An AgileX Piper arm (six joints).
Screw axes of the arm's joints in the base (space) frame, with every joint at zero. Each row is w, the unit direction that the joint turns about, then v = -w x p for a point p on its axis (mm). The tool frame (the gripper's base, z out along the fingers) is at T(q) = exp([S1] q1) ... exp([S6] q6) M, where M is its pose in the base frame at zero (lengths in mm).
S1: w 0 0 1 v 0 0 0
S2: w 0 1 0 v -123 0 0
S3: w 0 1 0 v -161.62 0 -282.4
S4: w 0.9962 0 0.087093 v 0 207.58 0
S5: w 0 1 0 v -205.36 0 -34.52
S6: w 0.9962 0 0.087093 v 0 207.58 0
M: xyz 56.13 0 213.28 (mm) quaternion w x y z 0.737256 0 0.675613 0
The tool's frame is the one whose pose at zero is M.
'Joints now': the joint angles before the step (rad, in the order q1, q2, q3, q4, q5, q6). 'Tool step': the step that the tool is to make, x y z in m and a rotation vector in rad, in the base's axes. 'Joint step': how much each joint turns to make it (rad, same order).
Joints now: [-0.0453 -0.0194 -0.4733 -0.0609 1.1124 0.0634]
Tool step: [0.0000 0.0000 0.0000 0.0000 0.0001 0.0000]
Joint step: [0.0000 0.0000 0.0000 0.0000 0.0001 0.0000]
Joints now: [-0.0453 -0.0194 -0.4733 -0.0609 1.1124 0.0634]
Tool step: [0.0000 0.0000 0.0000 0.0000 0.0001 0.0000]
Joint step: [0.0000 0.0000 0.0000 0.0000 0.0001 0.0000]
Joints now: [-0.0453 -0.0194 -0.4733 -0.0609 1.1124 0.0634]
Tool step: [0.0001 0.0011 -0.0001 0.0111 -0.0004 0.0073]
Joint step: [-0.0002 0.0000 0.0002 0.0135 -0.0001 -0.0002]
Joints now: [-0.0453 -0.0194 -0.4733 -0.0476 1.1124 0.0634]
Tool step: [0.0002 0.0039 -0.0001 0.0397 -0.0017 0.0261]
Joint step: [-0.0003 -0.0001 0.0000 0.0479 0.0002 -0.0003]
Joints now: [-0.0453 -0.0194 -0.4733 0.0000 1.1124 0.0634]
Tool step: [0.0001 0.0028 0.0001 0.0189 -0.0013 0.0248]
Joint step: [0.0002 0.0001 -0.0002 0.0344 -0.0002 -0.0114]
